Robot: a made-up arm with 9 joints. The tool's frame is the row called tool. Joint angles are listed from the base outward.
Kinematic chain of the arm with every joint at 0, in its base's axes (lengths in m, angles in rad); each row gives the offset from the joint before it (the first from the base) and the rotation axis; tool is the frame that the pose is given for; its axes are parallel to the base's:
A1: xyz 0 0 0.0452 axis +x
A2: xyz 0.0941 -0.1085 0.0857 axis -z
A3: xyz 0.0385 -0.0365 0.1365 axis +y
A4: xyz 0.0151 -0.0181 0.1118 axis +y
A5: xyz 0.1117 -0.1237 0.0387 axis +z
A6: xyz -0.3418 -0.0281 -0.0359 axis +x
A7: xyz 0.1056 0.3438 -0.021 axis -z
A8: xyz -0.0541 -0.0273 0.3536 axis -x
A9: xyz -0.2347 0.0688 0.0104 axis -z
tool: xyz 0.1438 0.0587 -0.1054
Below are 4 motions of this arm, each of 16 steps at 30 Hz.
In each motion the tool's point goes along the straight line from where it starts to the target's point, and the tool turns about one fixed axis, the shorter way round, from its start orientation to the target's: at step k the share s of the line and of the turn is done. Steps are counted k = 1, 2, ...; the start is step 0. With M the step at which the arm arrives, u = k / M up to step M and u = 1 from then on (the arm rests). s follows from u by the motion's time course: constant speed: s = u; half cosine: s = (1 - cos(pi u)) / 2; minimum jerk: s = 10 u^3 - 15 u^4 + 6 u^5.
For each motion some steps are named. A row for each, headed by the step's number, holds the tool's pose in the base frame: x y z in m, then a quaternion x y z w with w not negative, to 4 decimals.
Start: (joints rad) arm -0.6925 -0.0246 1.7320 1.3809 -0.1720 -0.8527 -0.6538 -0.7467 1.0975
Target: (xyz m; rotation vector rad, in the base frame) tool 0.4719 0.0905 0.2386 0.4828 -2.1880 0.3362
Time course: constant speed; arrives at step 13
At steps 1, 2, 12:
1: 0.4452 0.2094 0.1592 0.3029 -0.8867 0.1683 0.3062
2: 0.4474 0.1995 0.1658 0.2940 -0.8866 0.1656 0.3164
12: 0.4697 0.1004 0.2320 0.2024 -0.8765 0.1374 0.4146

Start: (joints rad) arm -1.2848 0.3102 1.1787 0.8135 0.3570 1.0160 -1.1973 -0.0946 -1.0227
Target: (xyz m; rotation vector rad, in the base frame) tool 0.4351 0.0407 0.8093 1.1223 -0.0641 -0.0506
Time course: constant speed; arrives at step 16
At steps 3, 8, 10, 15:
3: 0.4495 0.1675 0.8767 0.4420 -0.0556 0.1426 0.8839
8: 0.4440 0.1187 0.8508 0.4788 -0.0461 0.0788 0.8732
10: 0.4418 0.0992 0.8404 0.4928 -0.0422 0.0532 0.8675
15: 0.4362 0.0505 0.8145 0.5258 -0.0324 -0.0111 0.8499

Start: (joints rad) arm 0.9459 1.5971 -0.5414 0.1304 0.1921 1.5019 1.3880 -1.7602 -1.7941
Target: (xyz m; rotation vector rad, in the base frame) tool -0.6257 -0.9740 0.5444 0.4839 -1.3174 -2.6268
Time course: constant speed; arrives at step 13
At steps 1, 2, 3, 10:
1: -0.6368 -0.6730 0.8286 -0.0627 -0.5620 -0.8180 0.1056
2: -0.6359 -0.6981 0.8049 -0.0439 -0.5533 -0.8253 0.1038
3: -0.6350 -0.7232 0.7813 -0.0251 -0.5443 -0.8323 0.1020
10: -0.6285 -0.8988 0.6155 0.1062 -0.4744 -0.8694 0.0882

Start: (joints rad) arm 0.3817 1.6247 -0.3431 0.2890 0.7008 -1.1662 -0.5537 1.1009 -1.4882
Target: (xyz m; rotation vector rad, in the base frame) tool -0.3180 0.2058 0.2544 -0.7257 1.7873 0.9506
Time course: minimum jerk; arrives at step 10
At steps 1, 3, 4, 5, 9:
1: -0.3042 0.1558 0.3340 -0.2472 0.7454 0.5036 0.3601
3: -0.3063 0.1636 0.3216 -0.2555 0.7446 0.4866 0.3788
4: -0.3085 0.1714 0.3092 -0.2635 0.7433 0.4693 0.3973
5: -0.3110 0.1806 0.2946 -0.2728 0.7410 0.4484 0.4188
9: -0.3179 0.2054 0.2551 -0.2965 0.7313 0.3899 0.4746

